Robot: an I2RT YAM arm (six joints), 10 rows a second.
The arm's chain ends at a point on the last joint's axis. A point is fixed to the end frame.
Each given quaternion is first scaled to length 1.
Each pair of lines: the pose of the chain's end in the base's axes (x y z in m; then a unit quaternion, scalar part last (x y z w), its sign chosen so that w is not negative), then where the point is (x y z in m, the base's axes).
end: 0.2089 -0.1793 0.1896 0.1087 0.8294 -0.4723 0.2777
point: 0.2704 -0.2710 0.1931
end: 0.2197 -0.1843 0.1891 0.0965 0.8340 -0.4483 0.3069
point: 0.2866 -0.2722 0.1924
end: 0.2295 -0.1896 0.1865 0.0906 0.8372 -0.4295 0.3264
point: 0.2997 -0.2748 0.1895
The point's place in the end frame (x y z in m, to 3 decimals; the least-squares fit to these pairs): -0.045 -0.024 0.098
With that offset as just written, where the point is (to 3 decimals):
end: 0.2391 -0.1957 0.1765 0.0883 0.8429 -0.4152 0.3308
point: 0.311 -0.280 0.178
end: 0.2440 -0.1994 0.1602 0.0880 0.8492 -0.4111 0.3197
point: 0.315 -0.284 0.158
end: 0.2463 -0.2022 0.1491 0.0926 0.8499 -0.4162 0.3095
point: 0.316 -0.288 0.147
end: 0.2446 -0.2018 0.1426 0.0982 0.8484 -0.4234 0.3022
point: 0.312 -0.289 0.140
